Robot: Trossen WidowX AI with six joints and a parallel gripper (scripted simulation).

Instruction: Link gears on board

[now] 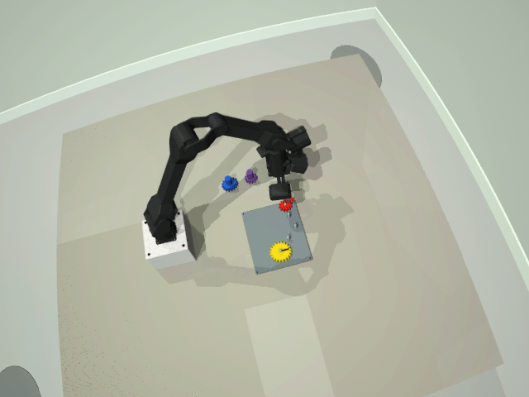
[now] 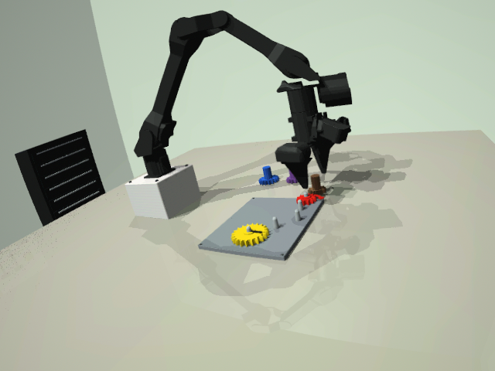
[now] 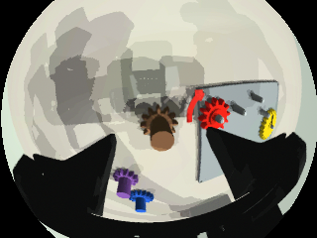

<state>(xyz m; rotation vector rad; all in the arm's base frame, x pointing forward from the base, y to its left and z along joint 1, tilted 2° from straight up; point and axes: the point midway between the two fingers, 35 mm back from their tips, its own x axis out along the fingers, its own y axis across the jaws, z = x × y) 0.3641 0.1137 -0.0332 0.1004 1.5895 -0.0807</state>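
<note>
The red arrow is 20 mm ahead of my gripper tip, 40 mm to the right of it and 20 mm below it. Also, from my gripper tip: purple gear 90 mm behind, 70 mm to the left, 10 mm below; brown gear 10 mm below; red gear 60 mm to the right, 10 mm below.
</note>
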